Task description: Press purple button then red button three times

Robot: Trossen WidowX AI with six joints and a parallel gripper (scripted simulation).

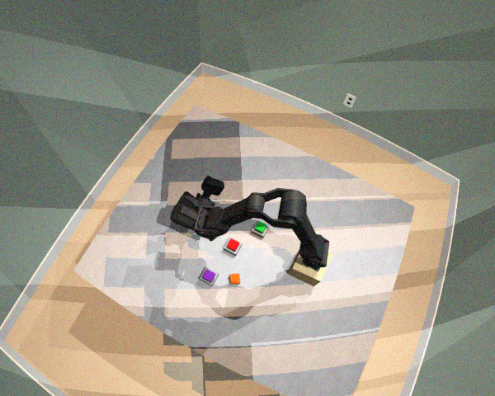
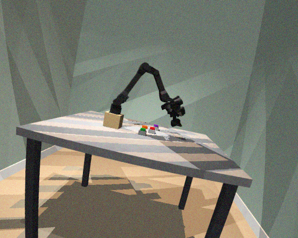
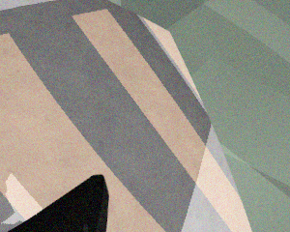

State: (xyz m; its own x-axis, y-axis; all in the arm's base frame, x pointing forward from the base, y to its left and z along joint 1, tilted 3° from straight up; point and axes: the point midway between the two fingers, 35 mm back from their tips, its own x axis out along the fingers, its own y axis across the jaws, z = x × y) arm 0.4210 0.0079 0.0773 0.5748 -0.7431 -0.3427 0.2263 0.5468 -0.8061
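Right now the purple button is 23 cm to the left of my gripper tip, 17 cm behind it and 10 cm below it. The rest, counted from my gripper tip: small orange block: 25 cm behind, 19 cm to the left, 13 cm below; then green button: 23 cm behind, 10 cm below, 1 cm to the right; then red button: 18 cm behind, 10 cm to the left, 10 cm below.
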